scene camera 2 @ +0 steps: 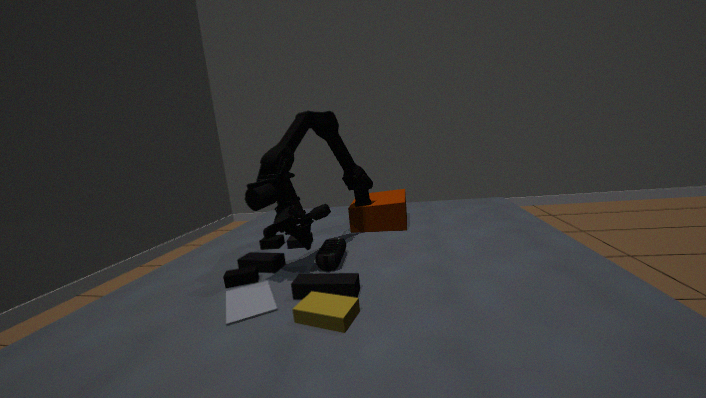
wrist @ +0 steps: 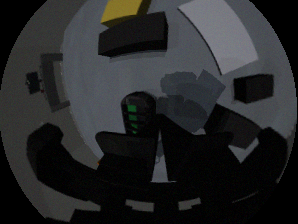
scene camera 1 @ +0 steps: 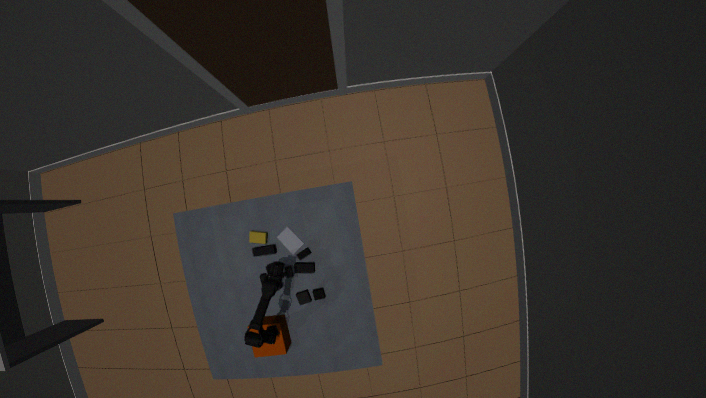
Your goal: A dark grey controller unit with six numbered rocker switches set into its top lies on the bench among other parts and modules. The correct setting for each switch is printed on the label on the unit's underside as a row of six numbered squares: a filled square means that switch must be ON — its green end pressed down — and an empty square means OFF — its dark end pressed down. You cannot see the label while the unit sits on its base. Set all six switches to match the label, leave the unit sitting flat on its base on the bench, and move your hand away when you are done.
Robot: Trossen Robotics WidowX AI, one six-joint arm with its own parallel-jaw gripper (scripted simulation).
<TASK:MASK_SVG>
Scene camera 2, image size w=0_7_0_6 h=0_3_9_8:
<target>gripper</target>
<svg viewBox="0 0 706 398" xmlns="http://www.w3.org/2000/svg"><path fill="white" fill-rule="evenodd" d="M277 201L278 206L275 208L277 215L275 216L274 223L263 230L265 239L274 237L279 231L281 233L285 232L285 235L293 236L307 250L310 250L311 224L314 222L312 219L319 220L328 216L331 212L329 206L323 204L312 209L310 213L305 214L306 211L303 210L297 194Z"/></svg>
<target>dark module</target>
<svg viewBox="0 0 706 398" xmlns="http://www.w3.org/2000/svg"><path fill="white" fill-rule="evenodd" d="M359 273L299 274L291 283L293 300L303 300L310 292L358 298L360 291Z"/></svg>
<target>white plate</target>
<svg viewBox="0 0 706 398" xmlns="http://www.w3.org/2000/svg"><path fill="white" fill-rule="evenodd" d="M268 281L226 291L226 326L277 310Z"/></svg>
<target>yellow block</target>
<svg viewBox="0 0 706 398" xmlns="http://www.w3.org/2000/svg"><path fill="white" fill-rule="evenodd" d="M292 308L294 323L343 333L347 331L358 313L360 313L359 298L319 292L310 292L299 304Z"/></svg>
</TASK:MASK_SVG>
